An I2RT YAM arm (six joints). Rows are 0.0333 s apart.
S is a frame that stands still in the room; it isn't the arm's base.
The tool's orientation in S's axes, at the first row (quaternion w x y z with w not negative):
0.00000 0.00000 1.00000 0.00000
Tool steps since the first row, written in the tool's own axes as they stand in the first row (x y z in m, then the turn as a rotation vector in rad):
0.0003 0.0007 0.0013 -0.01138 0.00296 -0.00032
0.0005 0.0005 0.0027 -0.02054 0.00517 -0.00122
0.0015 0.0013 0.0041 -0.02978 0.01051 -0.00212
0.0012 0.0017 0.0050 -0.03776 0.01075 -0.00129
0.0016 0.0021 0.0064 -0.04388 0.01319 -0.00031
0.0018 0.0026 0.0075 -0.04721 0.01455 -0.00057
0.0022 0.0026 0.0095 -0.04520 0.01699 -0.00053
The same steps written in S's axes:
-0.0003 0.0007 -0.0013 0.01138 0.00296 0.00032
-0.0005 0.0005 -0.0027 0.02054 0.00517 0.00122
-0.0015 0.0013 -0.0041 0.02978 0.01051 0.00212
-0.0012 0.0017 -0.0050 0.03776 0.01075 0.00129
-0.0016 0.0021 -0.0064 0.04388 0.01319 0.00031
-0.0018 0.0026 -0.0075 0.04721 0.01455 0.00057
-0.0022 0.0026 -0.0095 0.04520 0.01699 0.00053

